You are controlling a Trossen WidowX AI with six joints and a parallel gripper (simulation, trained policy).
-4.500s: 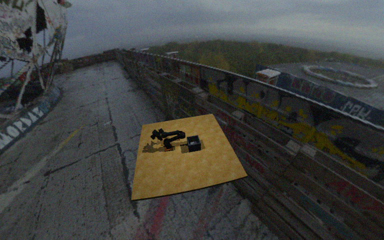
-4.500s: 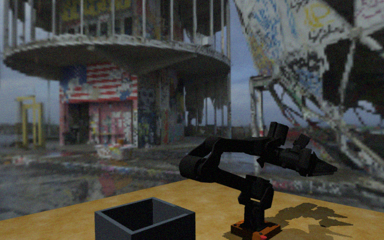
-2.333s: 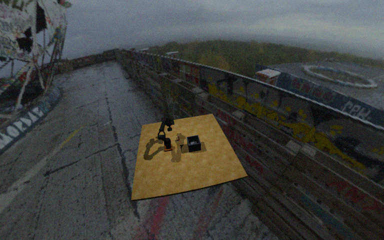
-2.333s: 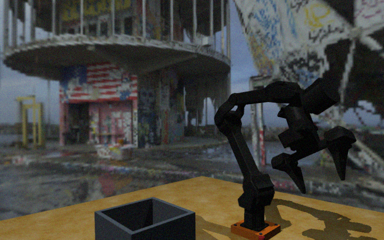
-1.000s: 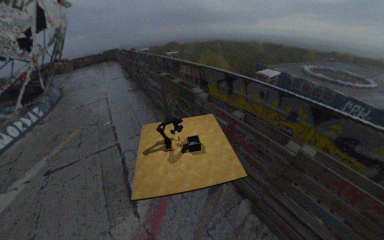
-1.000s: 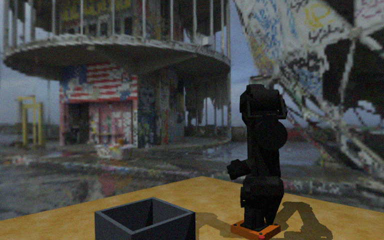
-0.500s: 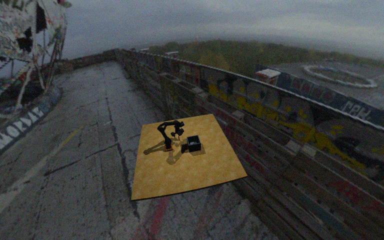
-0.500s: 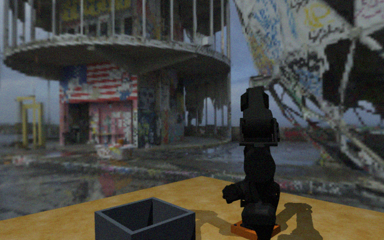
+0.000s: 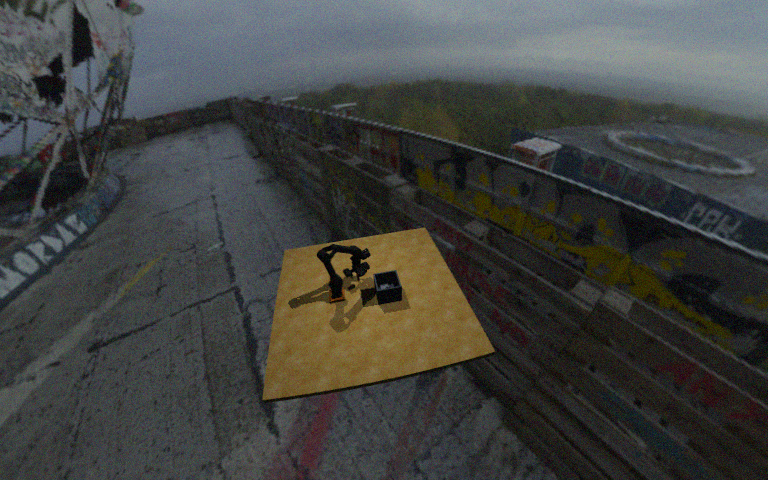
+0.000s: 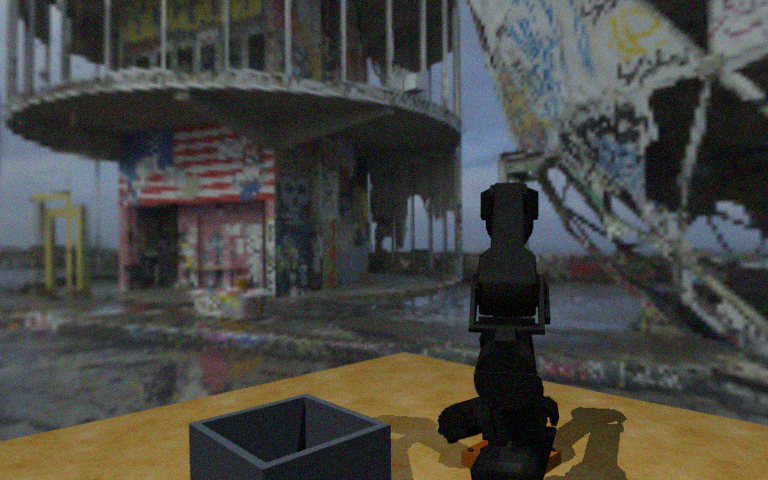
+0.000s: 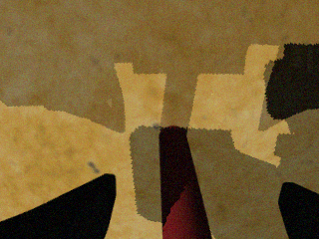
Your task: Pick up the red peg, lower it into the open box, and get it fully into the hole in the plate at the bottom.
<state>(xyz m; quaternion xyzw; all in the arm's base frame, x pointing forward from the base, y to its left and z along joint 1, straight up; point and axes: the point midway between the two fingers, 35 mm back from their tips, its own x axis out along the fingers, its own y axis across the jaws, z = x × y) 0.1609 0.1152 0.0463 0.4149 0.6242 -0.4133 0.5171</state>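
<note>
My gripper tip is 190 mm short of the grey plate, 190 mm to the left of it and 10 mm below it. Round my gripper tip: red peg: 10 mm ahead, 10 mm above.
</note>
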